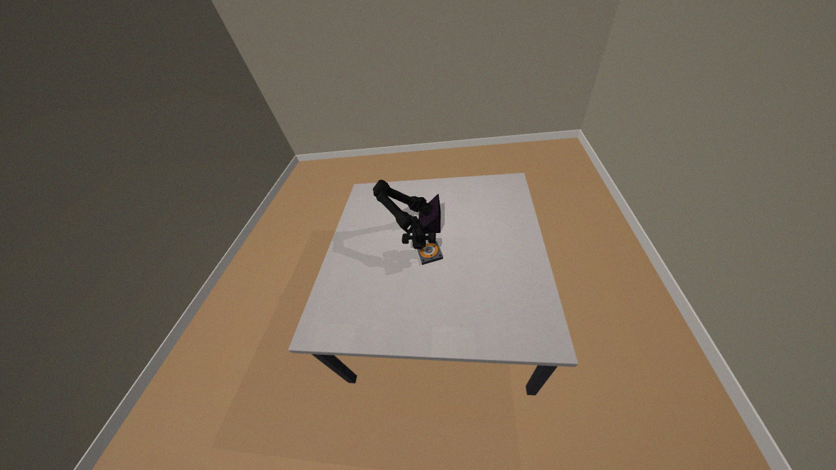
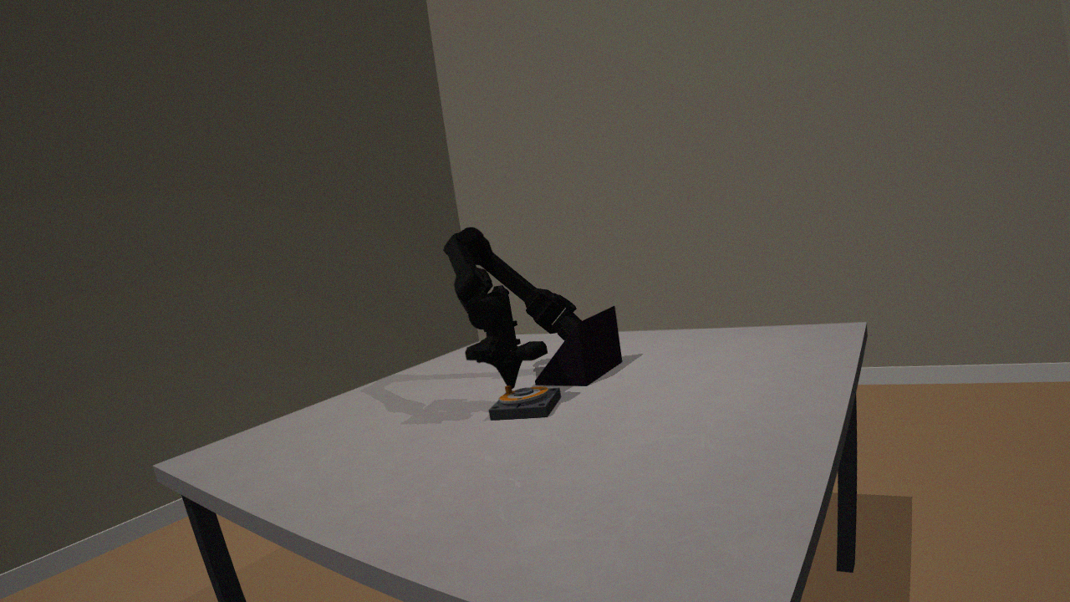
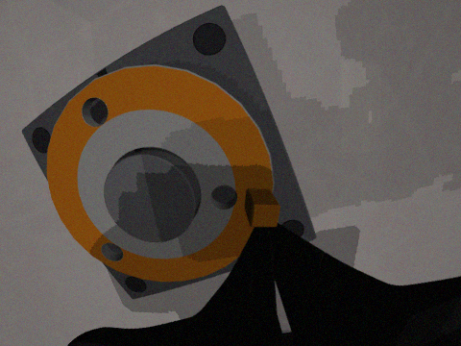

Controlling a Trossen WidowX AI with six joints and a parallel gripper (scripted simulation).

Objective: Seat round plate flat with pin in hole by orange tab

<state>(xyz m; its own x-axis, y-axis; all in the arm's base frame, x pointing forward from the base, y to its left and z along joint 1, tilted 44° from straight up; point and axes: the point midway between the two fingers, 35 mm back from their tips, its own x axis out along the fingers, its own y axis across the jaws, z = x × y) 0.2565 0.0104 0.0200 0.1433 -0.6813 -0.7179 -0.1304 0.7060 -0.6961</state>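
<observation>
The base lies 5 cm to the left of my gripper tip, 1 cm below it and 1 cm ahead of it.
</observation>
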